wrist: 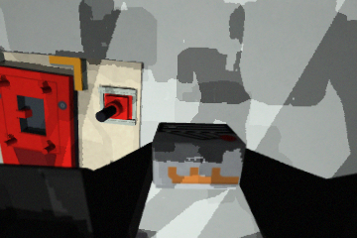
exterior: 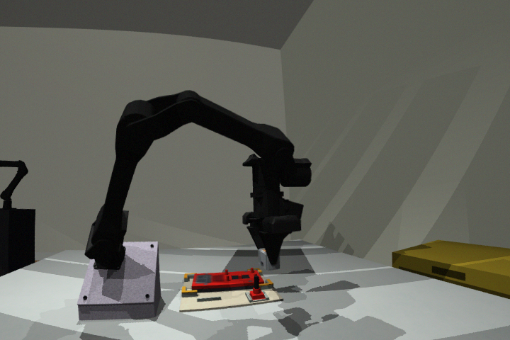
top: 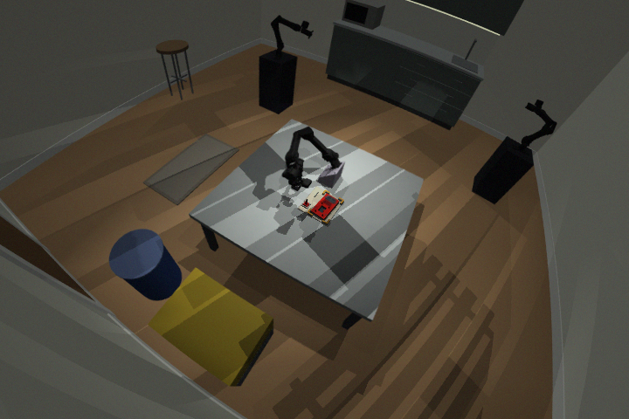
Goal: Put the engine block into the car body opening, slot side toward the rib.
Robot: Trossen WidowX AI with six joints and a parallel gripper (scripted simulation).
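Now: gripper tip 9 cm to the right of the grey holder and 9 cm above it. Round my gripper tip: engine block: right at my gripper tip.
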